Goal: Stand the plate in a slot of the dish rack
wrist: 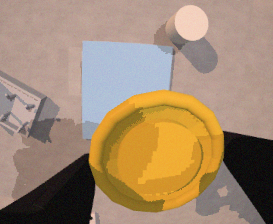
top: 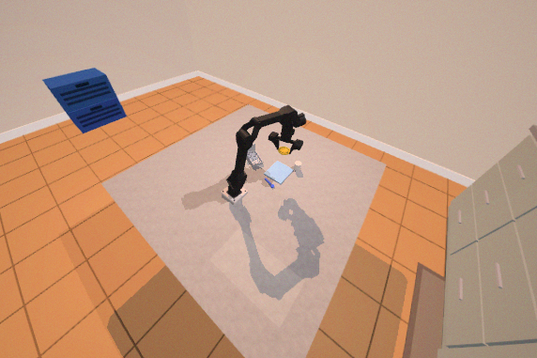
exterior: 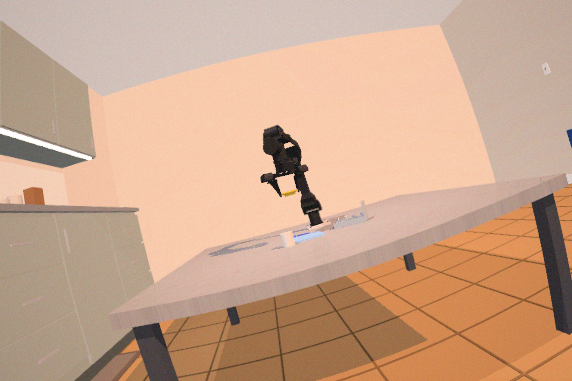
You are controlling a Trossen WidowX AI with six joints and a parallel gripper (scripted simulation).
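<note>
Now: the grey dish rack 21 cm to the left of my gripper tip, 16 cm below it and 3 cm behind it. From my gripper tip the other things lie so: yellow-orange plate (1 cm above); white cup (16 cm below, 10 cm ahead, 5 cm to the right); light blue placemat (18 cm below, 2 cm to the left).
</note>
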